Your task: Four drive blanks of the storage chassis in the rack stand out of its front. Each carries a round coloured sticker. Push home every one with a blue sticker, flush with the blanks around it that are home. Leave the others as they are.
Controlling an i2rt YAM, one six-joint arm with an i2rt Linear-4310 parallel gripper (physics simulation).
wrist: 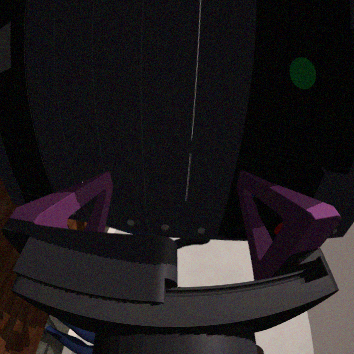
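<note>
The dark front of the storage chassis (115, 100) fills most of the wrist view, with thin seams between its blanks. A round green sticker (303, 73) shows on a very dark surface at the upper right. A thin bright line runs down the face right of the middle. My gripper (174, 177) is open, its two purple fingers wide apart before the lower part of the face, with no thing seen between them. No blue sticker shows in this view. The darkness hides which blanks stand out. A small red patch (278, 229) shows through the right finger's opening.
Several small round grey studs (165, 227) run along the chassis's lower edge. A white surface (215, 262) lies below it. A brown wooden surface (12, 280) is at the left edge, with blue strands (70, 339) at the lower left. A grey surface (335, 285) is at the lower right.
</note>
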